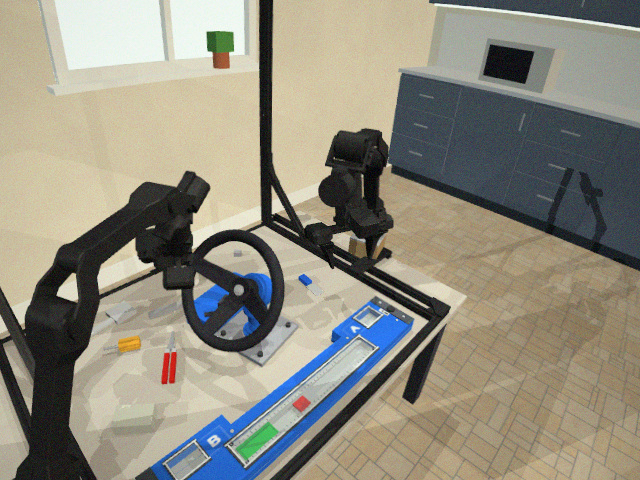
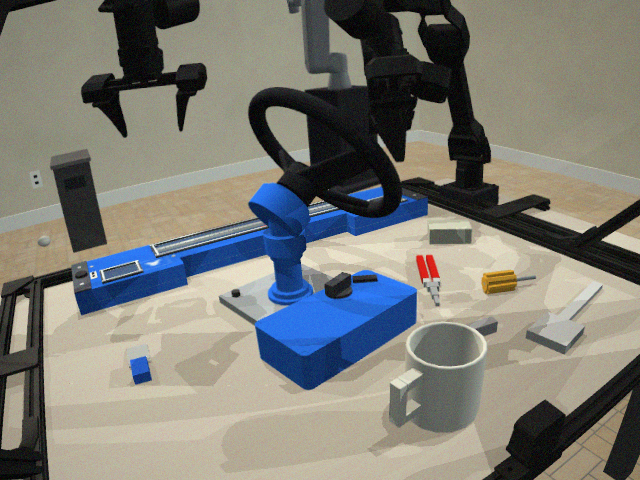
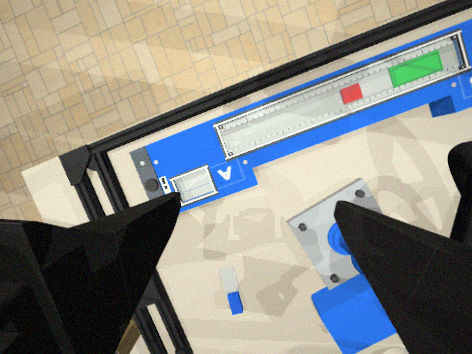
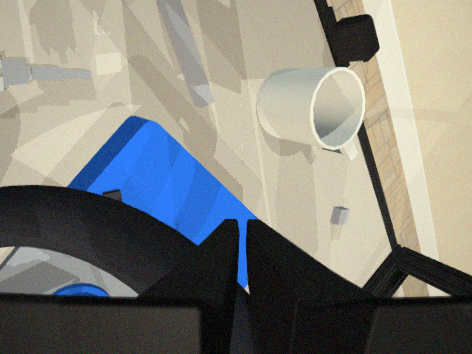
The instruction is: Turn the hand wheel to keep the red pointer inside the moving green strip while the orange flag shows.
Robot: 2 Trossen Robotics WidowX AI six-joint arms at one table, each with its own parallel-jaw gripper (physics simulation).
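Note:
The black hand wheel stands tilted on a blue post. My right gripper is shut with nothing between its fingers; its tips sit right beside the wheel's rim. My left gripper is open and empty, high over the table's far corner near panel A. On the blue scale rail, the red pointer lies outside the green strip, on the side toward A. I see no orange flag.
A white mug, red pliers, a yellow screwdriver, a grey block and a small blue block lie about. A blue box with a black knob sits by the post.

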